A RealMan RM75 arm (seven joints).
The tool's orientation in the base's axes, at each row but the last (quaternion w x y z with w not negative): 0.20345 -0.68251 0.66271 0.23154; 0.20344 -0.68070 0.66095 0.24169; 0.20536 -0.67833 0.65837 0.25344; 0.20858 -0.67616 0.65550 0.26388; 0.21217 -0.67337 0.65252 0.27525; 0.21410 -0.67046 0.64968 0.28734; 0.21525 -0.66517 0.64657 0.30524
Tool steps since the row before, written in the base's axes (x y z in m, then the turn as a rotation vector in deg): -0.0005 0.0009 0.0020 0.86 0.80 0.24; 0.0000 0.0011 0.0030 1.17 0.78 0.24; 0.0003 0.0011 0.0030 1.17 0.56 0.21; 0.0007 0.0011 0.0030 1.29 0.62 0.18; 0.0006 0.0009 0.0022 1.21 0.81 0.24; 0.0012 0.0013 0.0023 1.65 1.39 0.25; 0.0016 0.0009 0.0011 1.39 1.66 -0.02
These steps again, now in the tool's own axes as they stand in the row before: -0.0019 0.0005 -0.0011 -0.78 -0.88 0.23; -0.0027 0.0001 -0.0017 -0.76 -1.19 0.20; -0.0027 -0.0002 -0.0017 -0.57 -1.18 0.09; -0.0027 -0.0006 -0.0017 -0.59 -1.31 0.14; -0.0021 -0.0005 -0.0011 -0.78 -1.23 0.23; -0.0025 -0.0011 -0.0010 -1.22 -1.71 0.56; -0.0014 -0.0015 -0.0004 -1.23 -1.50 0.97
